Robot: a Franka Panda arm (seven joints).
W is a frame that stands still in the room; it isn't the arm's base.
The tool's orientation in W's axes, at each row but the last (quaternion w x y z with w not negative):
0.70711 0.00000 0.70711 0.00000
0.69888 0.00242 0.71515 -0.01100
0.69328 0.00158 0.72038 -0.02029
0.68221 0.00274 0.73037 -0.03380
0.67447 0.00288 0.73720 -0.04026
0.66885 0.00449 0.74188 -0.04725
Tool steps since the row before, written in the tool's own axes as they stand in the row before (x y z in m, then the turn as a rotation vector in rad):
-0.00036 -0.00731 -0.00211 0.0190 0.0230 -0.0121
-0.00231 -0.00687 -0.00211 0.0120 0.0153 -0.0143
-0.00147 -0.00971 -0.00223 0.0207 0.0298 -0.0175
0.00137 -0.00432 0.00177 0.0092 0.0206 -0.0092
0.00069 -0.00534 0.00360 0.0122 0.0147 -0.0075
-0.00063 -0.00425 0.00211 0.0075 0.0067 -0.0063
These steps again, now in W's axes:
-0.00211 -0.00731 0.00036 -0.0121 0.0230 -0.0190
-0.00219 -0.00680 0.00244 -0.0143 0.0154 -0.0119
-0.00247 -0.00959 0.00182 -0.0174 0.0298 -0.0208
0.00145 -0.00446 -0.00129 -0.0088 0.0207 -0.0095
0.00320 -0.00558 -0.00070 -0.0077 0.0145 -0.0123
0.00186 -0.00436 0.00069 -0.0066 0.0067 -0.0072

